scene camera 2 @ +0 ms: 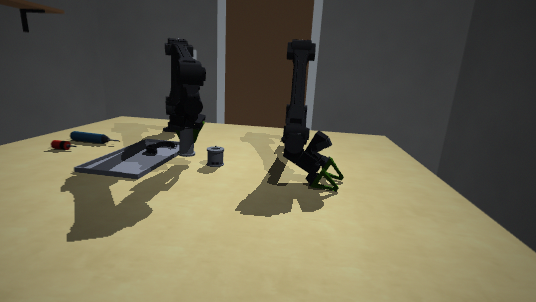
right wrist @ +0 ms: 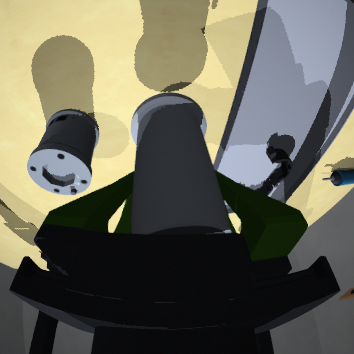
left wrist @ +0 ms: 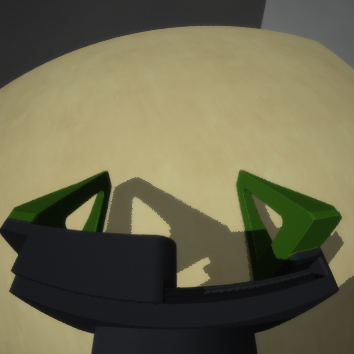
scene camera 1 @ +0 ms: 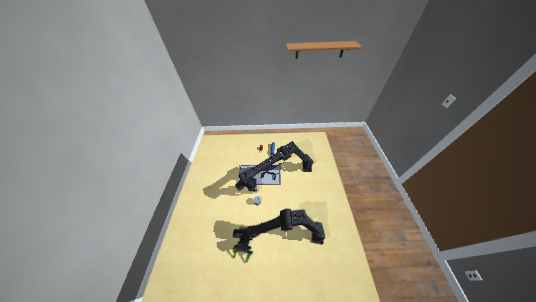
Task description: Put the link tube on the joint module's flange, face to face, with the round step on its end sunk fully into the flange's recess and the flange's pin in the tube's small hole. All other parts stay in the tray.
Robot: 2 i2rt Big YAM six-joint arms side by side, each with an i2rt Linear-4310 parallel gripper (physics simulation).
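Places are measured from the left arm's base along level axes (x ahead, y left, z up), in centimetres.
Pixels of known places: left gripper, between the fingertips: [scene camera 2: 340, 184] [left wrist: 173, 177] [scene camera 1: 240, 260]; right gripper, between the fingertips: [scene camera 2: 187, 140] [right wrist: 174, 177] [scene camera 1: 255, 187]; left arm's base, origin of its link: [scene camera 1: 317, 235]; right arm's base, origin of its link: [scene camera 1: 307, 166].
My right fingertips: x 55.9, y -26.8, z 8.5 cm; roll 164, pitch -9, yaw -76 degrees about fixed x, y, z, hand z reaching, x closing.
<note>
For each thing: its middle in the pictures, then the offset to it from my right fingertips.
- grey link tube, middle of its body: [right wrist: 172, 166] [scene camera 2: 186, 141] dx +1.0, dy +0.4, dz -0.1 cm
- joint module, middle of its body: [right wrist: 64, 152] [scene camera 2: 215, 156] [scene camera 1: 257, 200] dx -3.1, dy +9.6, dz -5.3 cm
- tray, middle of its body: [right wrist: 294, 131] [scene camera 2: 143, 155] [scene camera 1: 259, 174] dx +1.7, dy -18.6, dz -7.7 cm
- blue screwdriver, middle of its body: [right wrist: 342, 176] [scene camera 2: 95, 138] [scene camera 1: 272, 150] dx -5.4, dy -50.3, dz -6.5 cm
- red tool, middle of its body: [scene camera 2: 65, 145] [scene camera 1: 261, 148] dx +7.8, dy -50.9, dz -6.8 cm
The grey link tube [scene camera 2: 186, 143] [right wrist: 176, 170] is upright between the fingers of my right gripper [scene camera 1: 254, 189] [scene camera 2: 188, 134] [right wrist: 174, 177], which is shut on it. Its ringed lower end hangs a little above the table, apart from its shadow. The joint module [scene camera 1: 257, 200] [scene camera 2: 215, 157] [right wrist: 70, 137] stands upright on the table beside the tube, flange up. The right wrist view shows the flange's recess and small holes; the pin is hard to make out. The tube's lower face is hidden. My left gripper [scene camera 1: 241, 255] [scene camera 2: 339, 183] [left wrist: 173, 177] is open and empty, low over the table.
The tray [scene camera 1: 280, 176] [scene camera 2: 106, 174] [right wrist: 243, 85] lies close beside the tube, with black curved parts [scene camera 1: 269, 174] [scene camera 2: 161, 146] [right wrist: 279, 170] in it. A blue screwdriver [scene camera 1: 273, 148] [scene camera 2: 89, 137] [right wrist: 344, 177] and a red tool [scene camera 1: 261, 148] [scene camera 2: 61, 145] lie beyond the tray.
</note>
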